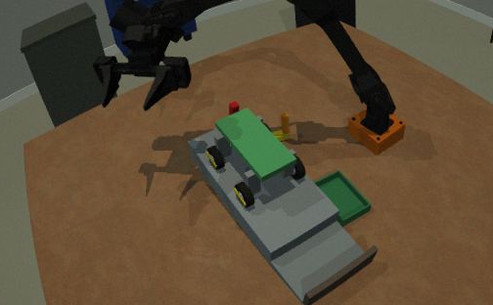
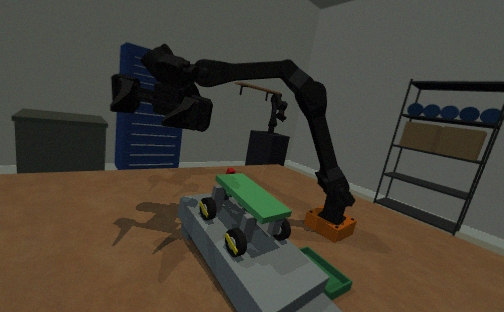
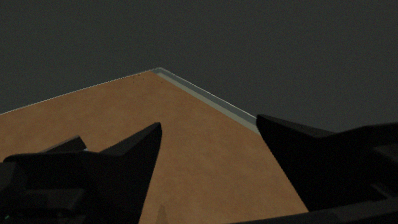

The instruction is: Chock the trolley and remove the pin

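My gripper tip is 210 mm past the red-headed stop pin, 140 mm above it and 10 mm to the right of it. From my gripper tip the other things lie so: trolley 170 mm behind, 160 mm below, 110 mm to the left; then yellow chock 320 mm behind, 250 mm below; then grey ramp 220 mm below, 170 mm behind, 120 mm to the left.
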